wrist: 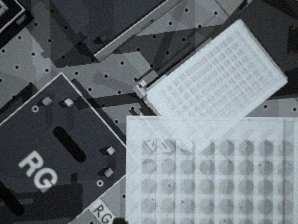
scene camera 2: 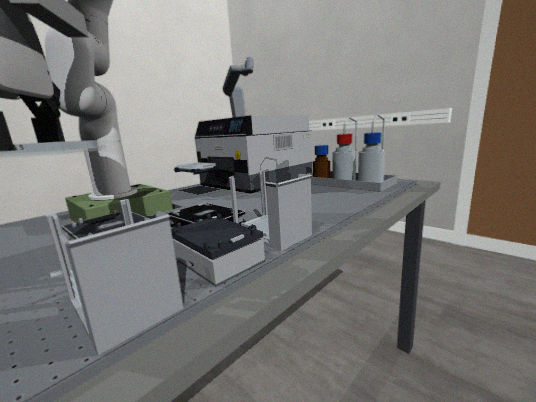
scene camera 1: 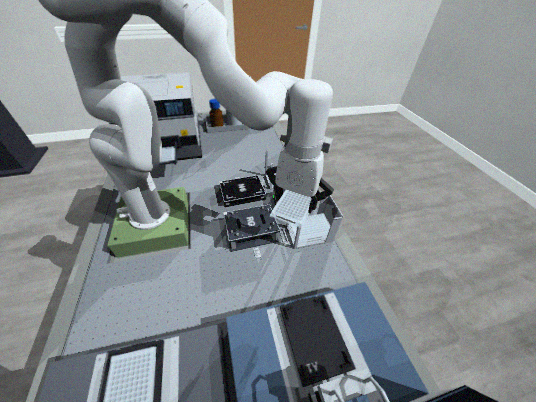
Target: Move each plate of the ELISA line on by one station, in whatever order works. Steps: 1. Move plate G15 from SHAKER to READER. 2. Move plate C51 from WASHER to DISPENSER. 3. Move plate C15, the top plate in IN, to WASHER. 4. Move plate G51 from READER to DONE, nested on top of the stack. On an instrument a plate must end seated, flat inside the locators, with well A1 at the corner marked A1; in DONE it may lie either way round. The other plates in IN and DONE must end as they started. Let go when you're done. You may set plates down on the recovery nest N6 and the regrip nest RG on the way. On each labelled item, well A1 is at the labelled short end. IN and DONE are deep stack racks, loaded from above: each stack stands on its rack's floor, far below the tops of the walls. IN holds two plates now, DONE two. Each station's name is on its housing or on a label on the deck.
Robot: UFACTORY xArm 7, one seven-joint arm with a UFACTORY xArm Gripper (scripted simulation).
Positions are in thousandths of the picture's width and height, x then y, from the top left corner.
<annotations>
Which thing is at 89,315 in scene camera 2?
My gripper.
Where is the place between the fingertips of my gripper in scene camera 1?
549,509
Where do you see a black RG nest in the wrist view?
300,592
</annotations>
